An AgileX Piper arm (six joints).
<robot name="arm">
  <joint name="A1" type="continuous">
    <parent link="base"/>
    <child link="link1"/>
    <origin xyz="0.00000 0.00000 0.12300" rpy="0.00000 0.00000 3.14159"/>
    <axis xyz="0 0 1"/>
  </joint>
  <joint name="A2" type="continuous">
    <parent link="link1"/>
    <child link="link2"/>
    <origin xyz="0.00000 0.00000 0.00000" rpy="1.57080 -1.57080 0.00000"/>
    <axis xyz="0 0 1"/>
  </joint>
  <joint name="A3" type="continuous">
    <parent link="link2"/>
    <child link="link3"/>
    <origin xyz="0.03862 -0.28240 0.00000" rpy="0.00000 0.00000 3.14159"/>
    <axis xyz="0 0 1"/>
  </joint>
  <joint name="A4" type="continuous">
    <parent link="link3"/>
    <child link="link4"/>
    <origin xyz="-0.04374 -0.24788 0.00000" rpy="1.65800 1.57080 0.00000"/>
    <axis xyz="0 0 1"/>
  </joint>
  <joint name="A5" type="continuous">
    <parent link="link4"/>
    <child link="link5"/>
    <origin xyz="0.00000 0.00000 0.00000" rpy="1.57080 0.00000 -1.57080"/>
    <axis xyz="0 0 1"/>
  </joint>
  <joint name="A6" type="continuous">
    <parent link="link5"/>
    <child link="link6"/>
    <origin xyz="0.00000 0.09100 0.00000" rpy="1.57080 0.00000 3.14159"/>
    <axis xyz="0 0 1"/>
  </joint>
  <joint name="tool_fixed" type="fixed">
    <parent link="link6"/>
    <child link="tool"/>
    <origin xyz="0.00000 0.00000 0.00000"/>
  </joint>
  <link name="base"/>
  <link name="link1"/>
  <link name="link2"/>
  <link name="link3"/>
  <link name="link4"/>
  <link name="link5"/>
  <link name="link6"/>
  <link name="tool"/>
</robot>
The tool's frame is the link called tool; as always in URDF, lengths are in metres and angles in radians. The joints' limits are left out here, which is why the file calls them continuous.
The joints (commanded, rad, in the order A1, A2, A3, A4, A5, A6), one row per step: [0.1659, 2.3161, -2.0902, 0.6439, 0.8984, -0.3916]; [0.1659, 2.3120, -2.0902, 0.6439, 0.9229, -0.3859]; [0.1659, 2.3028, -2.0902, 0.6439, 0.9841, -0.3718]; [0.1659, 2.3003, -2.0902, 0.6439, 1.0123, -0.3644]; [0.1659, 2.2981, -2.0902, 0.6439, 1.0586, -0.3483]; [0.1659, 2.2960, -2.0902, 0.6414, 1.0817, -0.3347]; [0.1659, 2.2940, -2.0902, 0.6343, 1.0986, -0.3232]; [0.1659, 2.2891, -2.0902, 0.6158, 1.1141, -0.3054]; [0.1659, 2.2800, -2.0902, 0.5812, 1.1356, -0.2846]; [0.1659, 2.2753, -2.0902, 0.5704, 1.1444, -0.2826]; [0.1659, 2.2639, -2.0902, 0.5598, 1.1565, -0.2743]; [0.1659, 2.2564, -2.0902, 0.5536, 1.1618, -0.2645]
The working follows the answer.
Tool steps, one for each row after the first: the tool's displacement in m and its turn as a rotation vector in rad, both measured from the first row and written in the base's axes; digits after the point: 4 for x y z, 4 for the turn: [-0.0024, 0.0004, 0.0013, 0.0019, 0.0188, 0.0105]; [-0.0085, 0.0014, 0.0040, 0.0057, 0.0667, 0.0368]; [-0.0111, 0.0018, 0.0045, 0.0072, 0.0911, 0.0481]; [-0.0153, 0.0024, 0.0043, 0.0105, 0.1353, 0.0637]; [-0.0176, 0.0025, 0.0047, 0.0116, 0.1593, 0.0674]; [-0.0192, 0.0021, 0.0049, 0.0076, 0.1766, 0.0690]; [-0.0210, 0.0010, 0.0062, -0.0052, 0.1920, 0.0652]; [-0.0237, -0.0014, 0.0086, -0.0332, 0.2076, 0.0618]; [-0.0249, -0.0021, 0.0102, -0.0436, 0.2099, 0.0651]; [-0.0272, -0.0030, 0.0151, -0.0512, 0.2117, 0.0650]; [-0.0285, -0.0036, 0.0184, -0.0536, 0.2132, 0.0602]
Tool pose at each row, in the base's axes (x y z in m, rotation vector in rad; rounded; the steps above come from the unrounded poses): [0.5054, 0.1279, 0.2272, -0.3531, 2.4493, 0.6986]; [0.5029, 0.1284, 0.2285, -0.3605, 2.4659, 0.7117]; [0.4969, 0.1293, 0.2313, -0.3791, 2.5088, 0.7440]; [0.4942, 0.1297, 0.2317, -0.3863, 2.5307, 0.7592]; [0.4900, 0.1303, 0.2316, -0.3929, 2.5702, 0.7854]; [0.4878, 0.1304, 0.2319, -0.3905, 2.5921, 0.7968]; [0.4862, 0.1301, 0.2322, -0.3894, 2.6102, 0.7986]; [0.4844, 0.1289, 0.2334, -0.3852, 2.6307, 0.7863]; [0.4817, 0.1266, 0.2358, -0.3878, 2.6582, 0.7548]; [0.4805, 0.1258, 0.2374, -0.3956, 2.6649, 0.7437]; [0.4782, 0.1249, 0.2423, -0.3982, 2.6700, 0.7347]; [0.4769, 0.1244, 0.2456, -0.3923, 2.6726, 0.7301]

